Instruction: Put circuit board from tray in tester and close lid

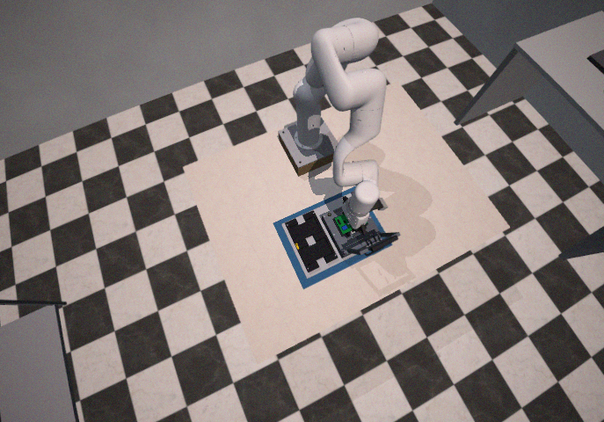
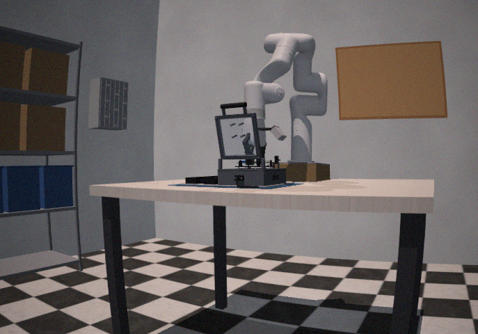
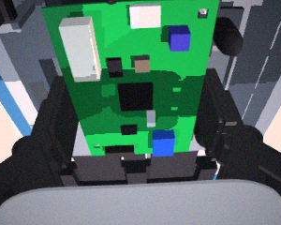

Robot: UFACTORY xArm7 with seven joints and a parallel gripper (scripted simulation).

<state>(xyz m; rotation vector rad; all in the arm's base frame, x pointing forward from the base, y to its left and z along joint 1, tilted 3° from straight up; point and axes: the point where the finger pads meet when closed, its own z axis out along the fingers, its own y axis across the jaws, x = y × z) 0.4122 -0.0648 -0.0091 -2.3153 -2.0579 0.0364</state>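
Right now the green circuit board is right at my hand. The rest, counted from my hand: tester lid 120 mm ahead, 10 mm to the right, 100 mm above; then latch hook 50 mm behind, 60 mm to the left.
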